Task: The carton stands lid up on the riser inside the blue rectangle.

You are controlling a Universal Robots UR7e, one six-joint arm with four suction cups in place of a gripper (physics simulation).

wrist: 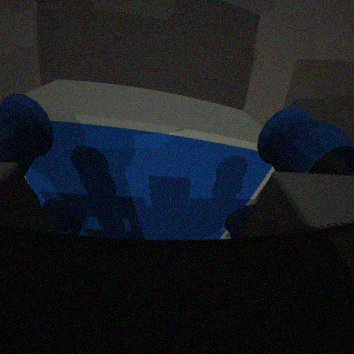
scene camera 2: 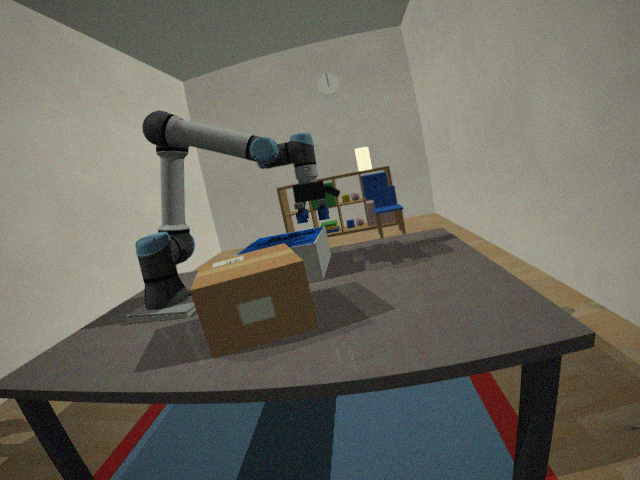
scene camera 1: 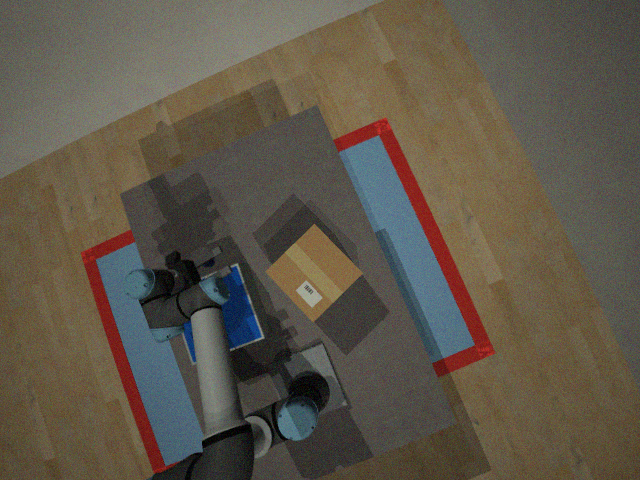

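The brown carton [scene camera 1: 314,263] [scene camera 2: 255,304] stands on the table, its taped top with a barcode label facing up. It is turned at an angle beside the riser. The white riser [scene camera 2: 321,255] [wrist: 125,102] has a blue rectangle [scene camera 1: 242,312] [scene camera 2: 294,237] [wrist: 165,156] with a white border on top. No carton stands on that blue surface where it shows; the arm hides part of it in scene camera 1. My gripper [scene camera 2: 312,213] [wrist: 160,175] hangs above the riser with its blue suction cups pointing down. The cups hold nothing and are apart from the carton.
The arm's base plate [scene camera 1: 336,374] [scene camera 2: 178,311] is on the grey table [scene camera 1: 279,155] [scene camera 2: 439,310], close to the carton and riser. A blue rug [scene camera 1: 413,258] [scene camera 2: 413,428] with a red border lies under the table. A shelf unit and a blue chair [scene camera 2: 387,208] stand behind.
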